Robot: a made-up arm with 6 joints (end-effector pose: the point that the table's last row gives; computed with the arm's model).
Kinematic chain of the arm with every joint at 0, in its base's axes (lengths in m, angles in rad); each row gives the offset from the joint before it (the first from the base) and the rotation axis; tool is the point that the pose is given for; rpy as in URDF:
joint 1: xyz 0 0 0.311 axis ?
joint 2: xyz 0 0 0 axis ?
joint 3: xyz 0.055 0 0.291 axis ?
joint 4: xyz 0.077 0 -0.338 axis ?
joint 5: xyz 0 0 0 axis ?
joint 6: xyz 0.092 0 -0.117 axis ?
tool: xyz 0 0 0 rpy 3.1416 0 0
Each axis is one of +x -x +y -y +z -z.
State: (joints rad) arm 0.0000 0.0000 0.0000 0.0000 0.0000 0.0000
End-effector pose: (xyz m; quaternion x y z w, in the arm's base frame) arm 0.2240 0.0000 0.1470 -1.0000 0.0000 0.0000 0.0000
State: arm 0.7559 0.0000 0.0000 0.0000 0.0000 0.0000
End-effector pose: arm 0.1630 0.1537 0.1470 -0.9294 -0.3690 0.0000 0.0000
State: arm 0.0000 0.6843 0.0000 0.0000 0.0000 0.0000
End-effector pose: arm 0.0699 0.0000 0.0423 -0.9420 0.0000 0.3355 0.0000
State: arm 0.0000 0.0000 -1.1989 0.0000 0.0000 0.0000
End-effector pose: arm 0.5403 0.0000 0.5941 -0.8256 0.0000 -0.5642 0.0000
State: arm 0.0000 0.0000 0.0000 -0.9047 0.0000 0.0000
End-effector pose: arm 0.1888 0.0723 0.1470 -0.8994 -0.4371 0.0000 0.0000
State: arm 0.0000 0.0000 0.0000 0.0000 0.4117 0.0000
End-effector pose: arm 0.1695 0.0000 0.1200 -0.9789 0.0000 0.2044 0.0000
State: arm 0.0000 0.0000 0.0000 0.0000 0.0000 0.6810
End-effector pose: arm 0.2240 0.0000 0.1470 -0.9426 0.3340 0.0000 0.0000
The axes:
joint 1: +z
joint 2: +y
joint 3: +y
joint 4: -z
joint 5: +y
joint 6: -z

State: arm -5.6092 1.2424 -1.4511 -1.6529 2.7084 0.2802
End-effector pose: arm 0.4225 0.1683 0.1064 0.1935 0.1226 -0.2355 0.9445
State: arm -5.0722 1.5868 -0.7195 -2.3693 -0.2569 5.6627
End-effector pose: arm -0.0921 -0.0095 -0.0193 0.4028 -0.7624 0.2519 0.4394
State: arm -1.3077 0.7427 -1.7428 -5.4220 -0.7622 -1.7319
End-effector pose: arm 0.0567 -0.6402 0.4398 0.6525 -0.2835 0.0852 0.6976
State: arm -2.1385 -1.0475 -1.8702 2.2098 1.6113 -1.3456
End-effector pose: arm 0.2297 0.1801 0.9517 0.5497 0.3892 0.6304 0.3861
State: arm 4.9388 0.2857 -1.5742 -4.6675 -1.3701 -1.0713
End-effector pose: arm -0.0363 -0.4342 0.5674 0.0654 -0.7380 0.2107 0.6378
